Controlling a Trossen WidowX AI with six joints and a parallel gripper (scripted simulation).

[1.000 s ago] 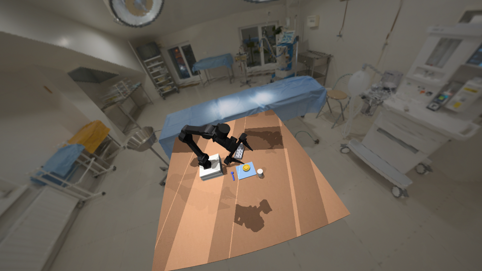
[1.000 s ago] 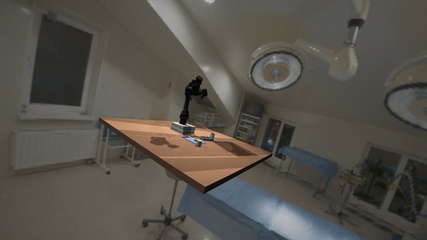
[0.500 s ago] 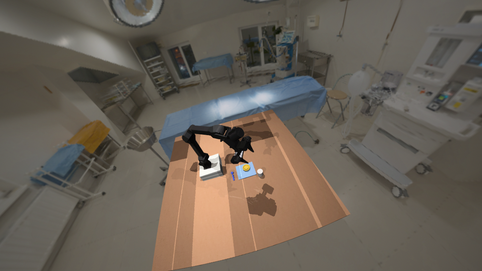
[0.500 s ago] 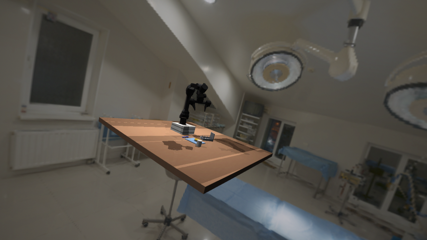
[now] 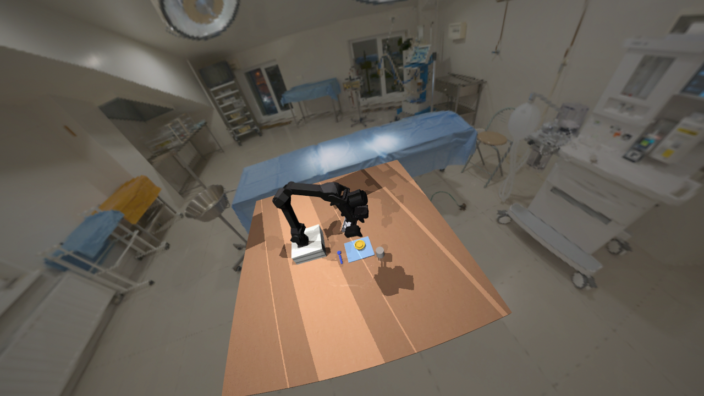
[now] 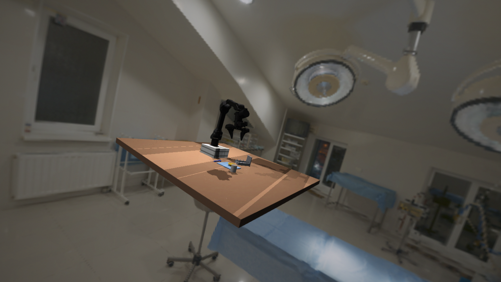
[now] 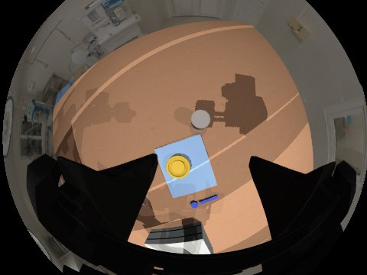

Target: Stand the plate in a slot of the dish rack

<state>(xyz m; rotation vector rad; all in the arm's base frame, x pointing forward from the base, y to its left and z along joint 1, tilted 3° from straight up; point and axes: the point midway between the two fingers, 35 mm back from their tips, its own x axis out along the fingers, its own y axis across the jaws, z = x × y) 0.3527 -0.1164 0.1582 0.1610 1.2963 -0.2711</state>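
Right now my gripper tip is 21 cm above the yellow plate, 6 cm to the right of it and 4 cm past it. Also, from my gripper tip: white cup 20 cm below, 6 cm ahead, 3 cm to the right; then grey dish rack 24 cm to the left, 20 cm below, 7 cm behind; then blue utensil 22 cm below, 16 cm behind, 2 cm to the left.
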